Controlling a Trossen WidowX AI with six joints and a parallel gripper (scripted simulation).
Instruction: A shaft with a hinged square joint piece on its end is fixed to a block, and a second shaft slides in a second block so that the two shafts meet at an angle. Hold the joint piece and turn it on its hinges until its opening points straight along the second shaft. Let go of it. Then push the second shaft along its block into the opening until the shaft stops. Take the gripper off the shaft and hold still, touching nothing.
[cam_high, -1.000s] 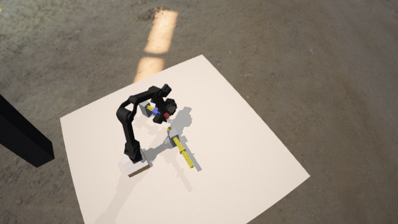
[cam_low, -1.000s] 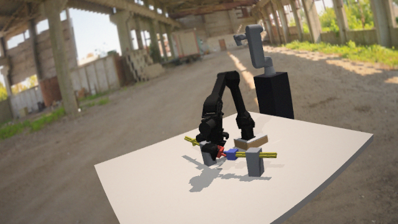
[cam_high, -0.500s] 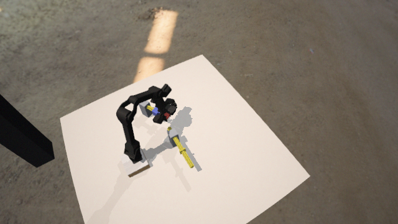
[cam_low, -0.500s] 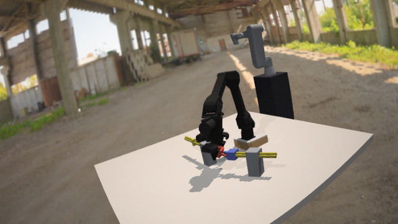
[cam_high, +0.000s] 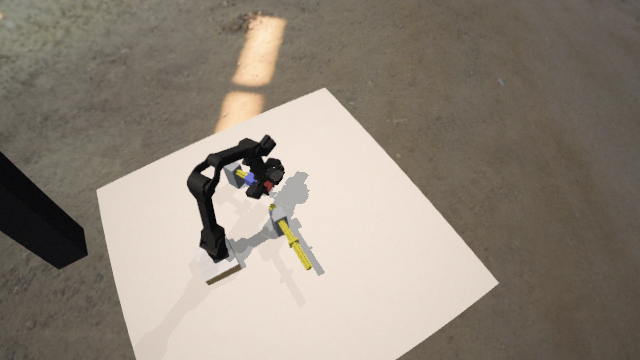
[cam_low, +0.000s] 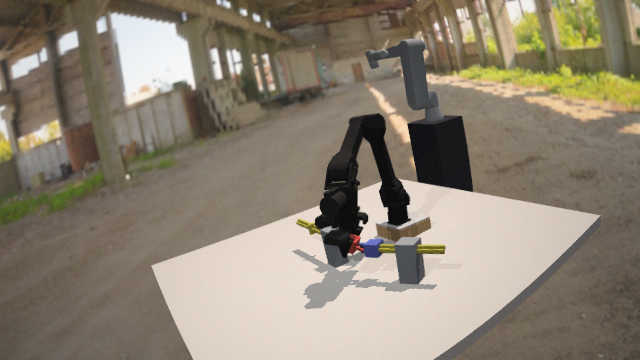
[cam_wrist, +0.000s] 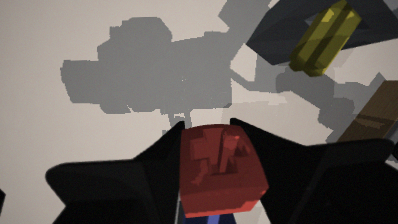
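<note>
My gripper tip is 3 cm below the red square joint piece, 2 cm to the right of it and 1 cm past it.
</note>
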